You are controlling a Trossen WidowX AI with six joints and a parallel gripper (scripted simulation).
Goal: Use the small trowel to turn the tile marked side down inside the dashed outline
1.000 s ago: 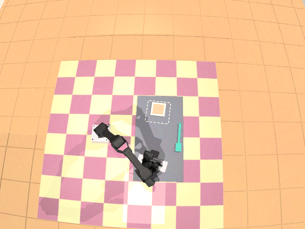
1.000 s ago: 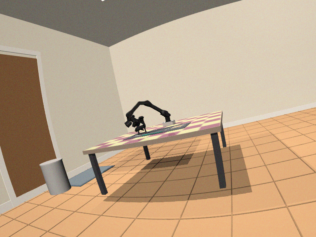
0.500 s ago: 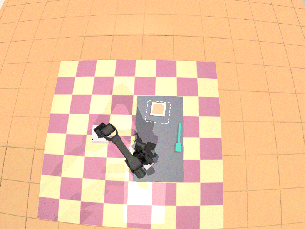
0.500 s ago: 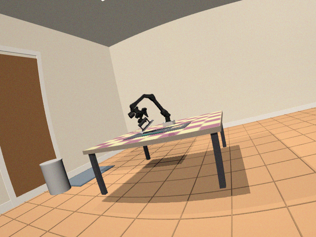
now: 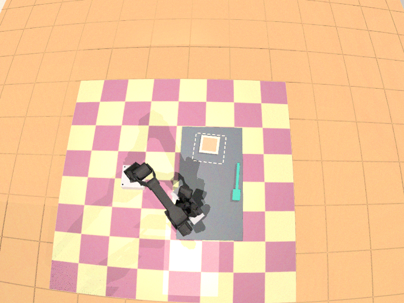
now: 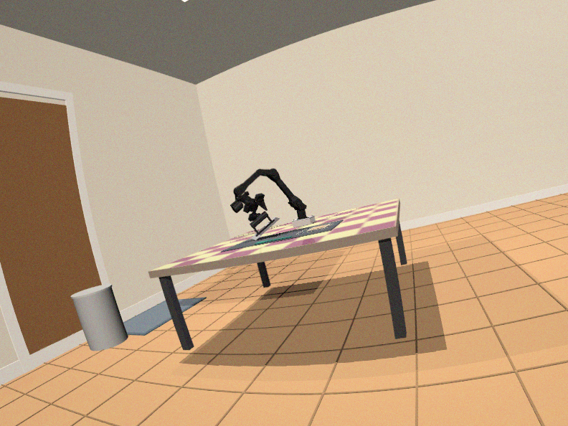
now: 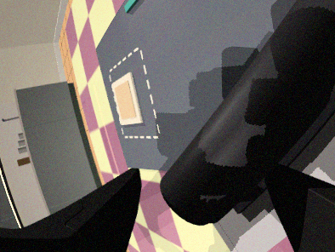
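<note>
The trowel lies 2 cm to the right of my gripper tip and 4 cm below it. Also, from my gripper tip: square tile 16 cm ahead, 31 cm to the left, 13 cm below; then grey mat 13 cm ahead, 10 cm to the left, 15 cm below; then teal long-handled tool 26 cm ahead, 5 cm to the left, 13 cm below.
</note>
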